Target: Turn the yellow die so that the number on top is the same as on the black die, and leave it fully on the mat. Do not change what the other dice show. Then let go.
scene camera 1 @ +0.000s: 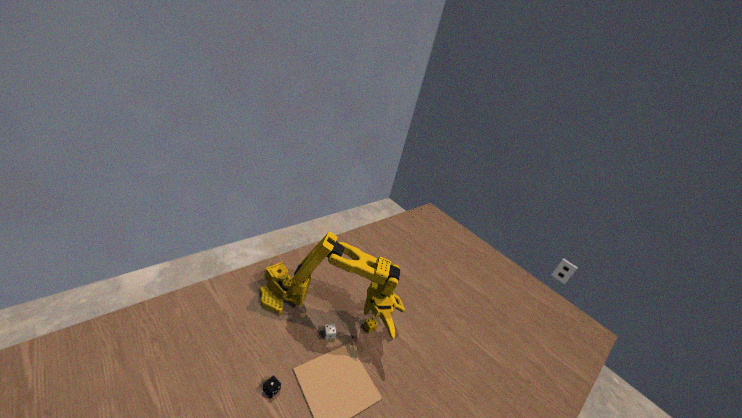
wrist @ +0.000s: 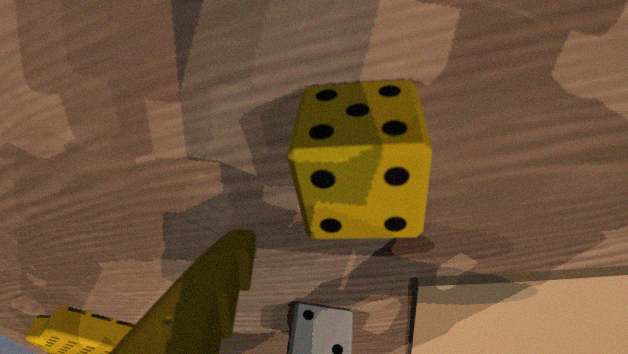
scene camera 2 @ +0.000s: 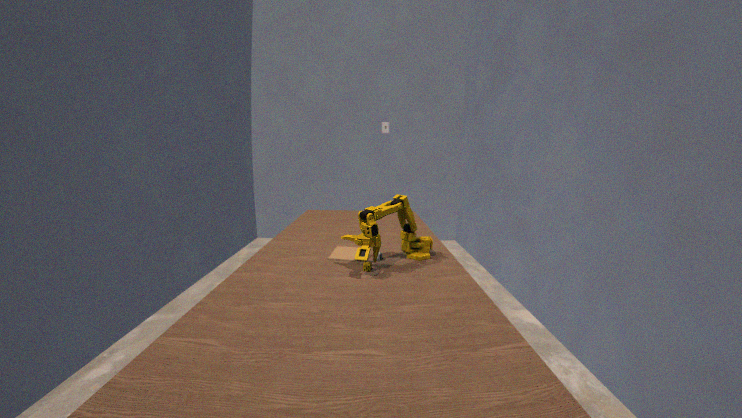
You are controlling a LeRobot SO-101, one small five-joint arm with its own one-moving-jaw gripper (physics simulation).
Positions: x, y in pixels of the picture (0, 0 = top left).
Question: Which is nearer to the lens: the yellow die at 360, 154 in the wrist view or the tan mat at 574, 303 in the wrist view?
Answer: The yellow die.
